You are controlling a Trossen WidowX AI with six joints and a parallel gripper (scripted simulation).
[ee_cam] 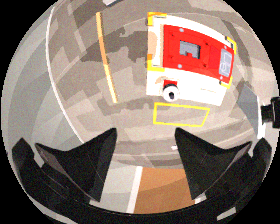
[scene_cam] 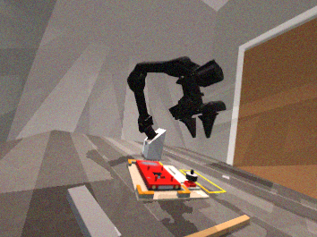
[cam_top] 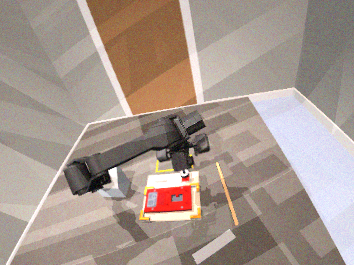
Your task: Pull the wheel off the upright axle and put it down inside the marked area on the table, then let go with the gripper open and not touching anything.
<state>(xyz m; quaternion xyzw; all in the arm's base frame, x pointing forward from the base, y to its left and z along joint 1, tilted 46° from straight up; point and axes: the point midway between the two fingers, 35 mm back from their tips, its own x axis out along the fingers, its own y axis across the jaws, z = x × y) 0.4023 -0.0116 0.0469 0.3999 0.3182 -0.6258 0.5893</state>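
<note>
Now: the wheel 14 cm below my gripper tip, 4 cm behind it and 3 cm to the left of it. The rest, counted from my gripper tip: white block 28 cm to the right, 17 cm below, 2 cm ahead; then thin wooden stick 17 cm below, 12 cm ahead, 8 cm to the right.
</note>
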